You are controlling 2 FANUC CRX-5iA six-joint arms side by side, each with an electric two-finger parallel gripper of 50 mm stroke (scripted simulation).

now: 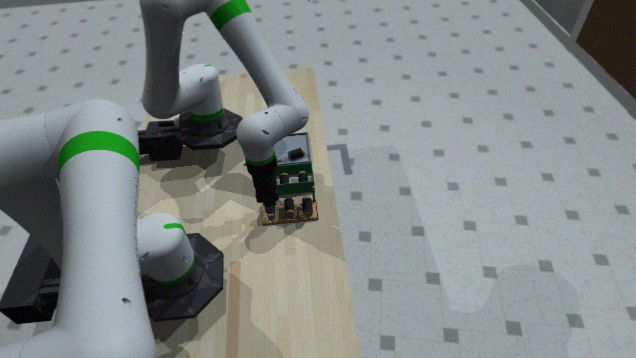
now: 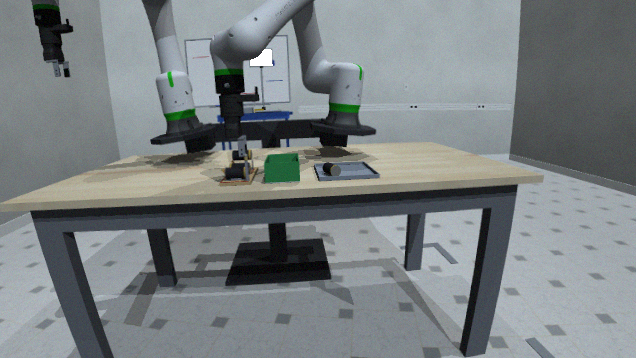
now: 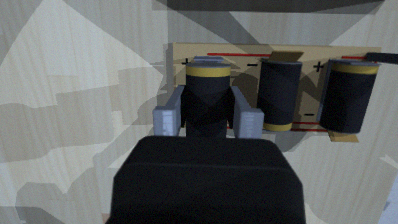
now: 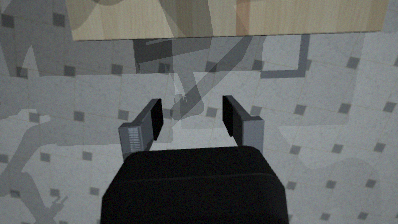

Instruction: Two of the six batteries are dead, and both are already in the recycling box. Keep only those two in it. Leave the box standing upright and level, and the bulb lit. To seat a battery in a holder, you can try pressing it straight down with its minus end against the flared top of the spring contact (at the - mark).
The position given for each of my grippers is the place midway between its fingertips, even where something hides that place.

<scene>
I see my left gripper (image 2: 243,155), my right gripper (image 2: 62,76), a green recycling box (image 2: 287,170) and a grey tray (image 1: 293,141).
The green recycling box is seen too in image 1 (image 1: 294,186). The grey tray is seen too in image 2 (image 2: 349,170). My left gripper also shows in image 3 (image 3: 207,98). Image 3 misses the green recycling box: it is out of frame. Image 4 misses the green recycling box: it is out of frame.
</scene>
